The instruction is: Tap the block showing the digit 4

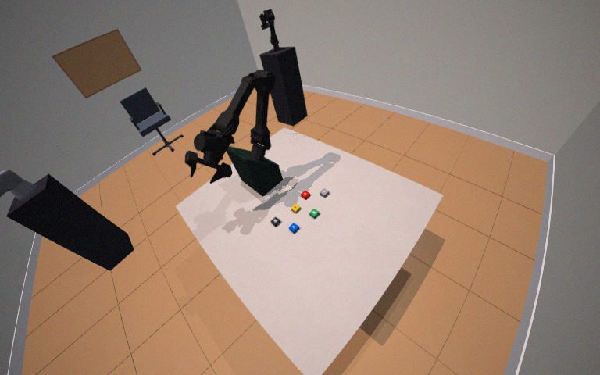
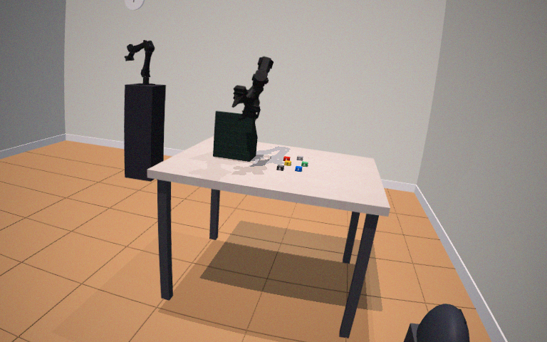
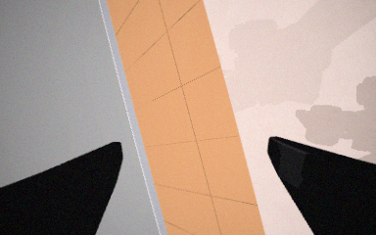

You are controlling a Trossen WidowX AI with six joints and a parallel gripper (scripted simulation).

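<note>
Now: the grey block 310 mm ahead of my gripper tip, 380 mm to the left of it and 260 mm below it. The rest, counted from my gripper tip: blue block: 320 mm ahead, 150 mm to the left, 260 mm below; black block: 220 mm ahead, 130 mm to the left, 260 mm below; yellow block: 250 mm ahead, 230 mm to the left, 260 mm below.
</note>
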